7 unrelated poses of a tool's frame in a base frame.
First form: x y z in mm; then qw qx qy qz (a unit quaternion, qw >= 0).
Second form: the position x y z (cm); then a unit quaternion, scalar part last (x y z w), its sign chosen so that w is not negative. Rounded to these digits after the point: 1 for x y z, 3 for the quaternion.
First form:
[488, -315, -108, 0.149, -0.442, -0.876, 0.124]
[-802, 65, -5, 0.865, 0.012, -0.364, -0.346]
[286, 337, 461, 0.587, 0.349, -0.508, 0.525]
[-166, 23, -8, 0.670, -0.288, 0.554, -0.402]
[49, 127, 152, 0.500, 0.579, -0.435, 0.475]
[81, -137, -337, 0.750, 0.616, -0.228, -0.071]
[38, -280, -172, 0.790, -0.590, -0.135, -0.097]
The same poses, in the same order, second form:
[48.8, -31.5, -10.8, -0.442, -0.876, 0.124, 0.149]
[-80.2, 6.5, -0.5, 0.012, -0.364, -0.346, 0.865]
[28.6, 33.7, 46.1, 0.349, -0.508, 0.525, 0.587]
[-16.6, 2.3, -0.8, -0.288, 0.554, -0.402, 0.670]
[4.9, 12.7, 15.2, 0.579, -0.435, 0.475, 0.500]
[8.1, -13.7, -33.7, 0.616, -0.228, -0.071, 0.750]
[3.8, -28.0, -17.2, -0.590, -0.135, -0.097, 0.790]

